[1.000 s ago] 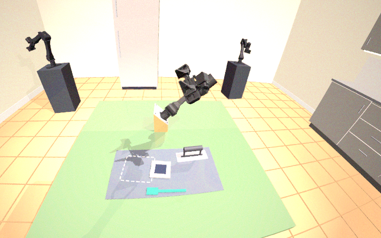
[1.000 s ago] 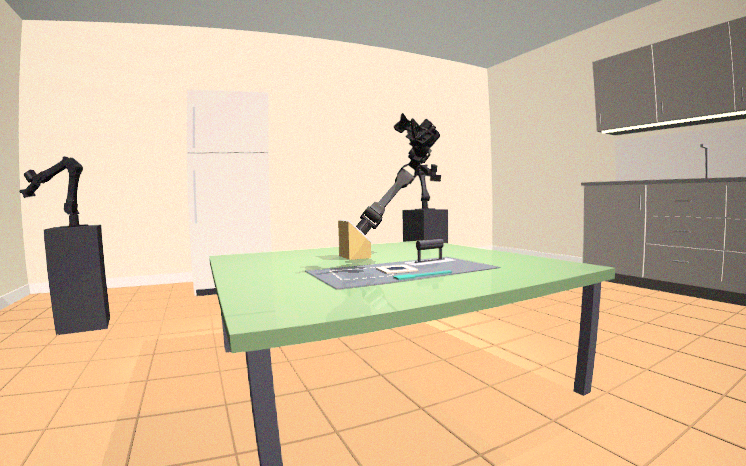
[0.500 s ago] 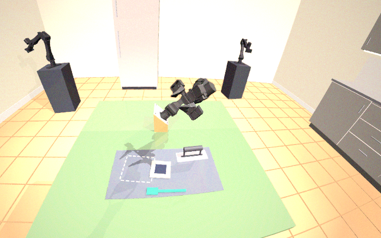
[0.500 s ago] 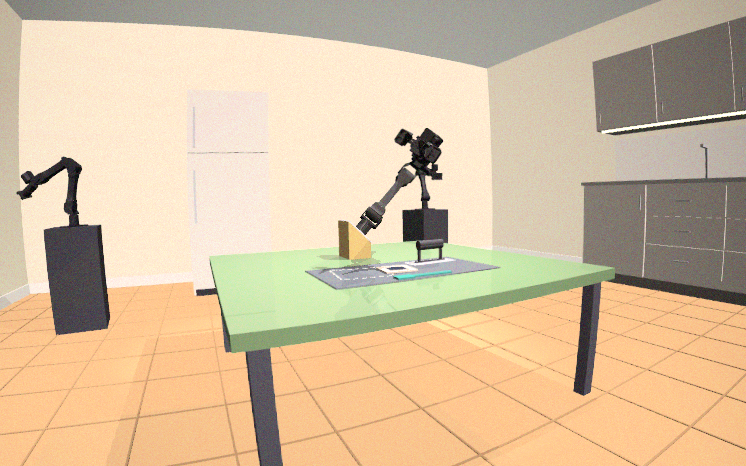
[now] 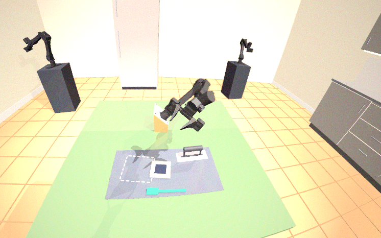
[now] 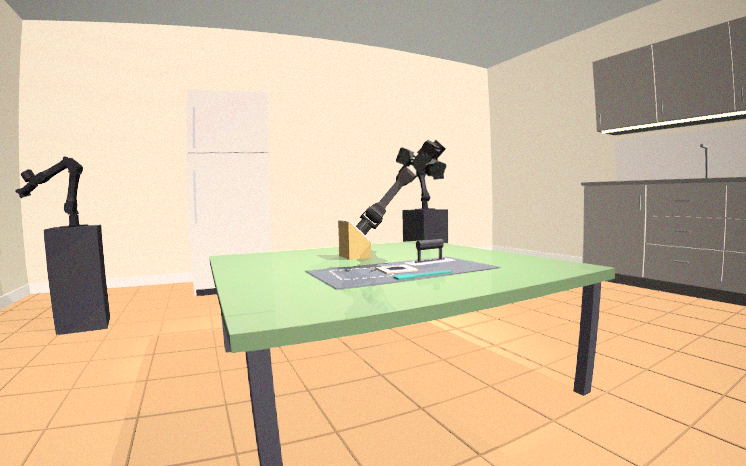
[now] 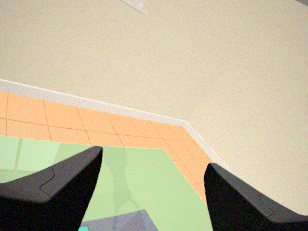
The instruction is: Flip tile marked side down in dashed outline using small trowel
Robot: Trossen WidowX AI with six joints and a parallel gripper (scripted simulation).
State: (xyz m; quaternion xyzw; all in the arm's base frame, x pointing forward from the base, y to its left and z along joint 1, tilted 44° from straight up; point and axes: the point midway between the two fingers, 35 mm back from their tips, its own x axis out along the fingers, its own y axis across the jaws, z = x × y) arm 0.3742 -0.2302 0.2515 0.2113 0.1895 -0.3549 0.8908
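Right now my gripper tip is 12 cm past the trowel, 14 cm to the right of it and 34 cm above it. The rest, counted from my gripper tip: square tile: 6 cm behind, 6 cm to the right, 38 cm below; teal flat tool: 8 cm ahead, 8 cm to the right, 38 cm below; grey mat: 5 cm behind, 4 cm to the right, 40 cm below.
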